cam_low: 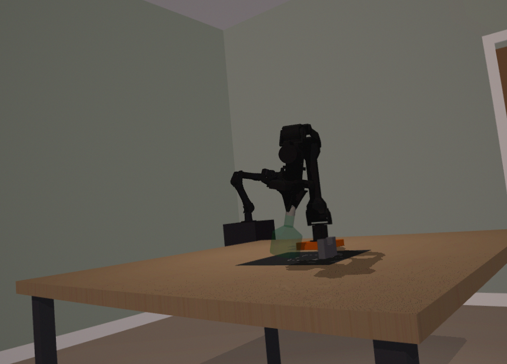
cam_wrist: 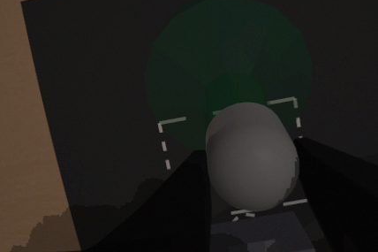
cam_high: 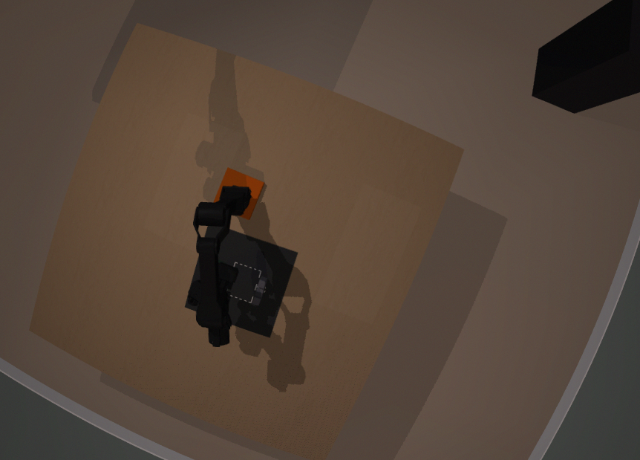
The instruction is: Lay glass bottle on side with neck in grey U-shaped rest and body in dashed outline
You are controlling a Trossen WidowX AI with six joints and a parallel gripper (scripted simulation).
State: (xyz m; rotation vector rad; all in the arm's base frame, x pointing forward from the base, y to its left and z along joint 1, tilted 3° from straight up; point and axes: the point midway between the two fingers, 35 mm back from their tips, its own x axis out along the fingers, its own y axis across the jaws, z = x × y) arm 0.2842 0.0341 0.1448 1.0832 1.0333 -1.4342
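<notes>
Now: gripper tip 150 mm above the black mat and 40 mm to the right of it. Also, from my gripper tip: green glass bottle 50 mm below, 10 mm to the right.
</notes>
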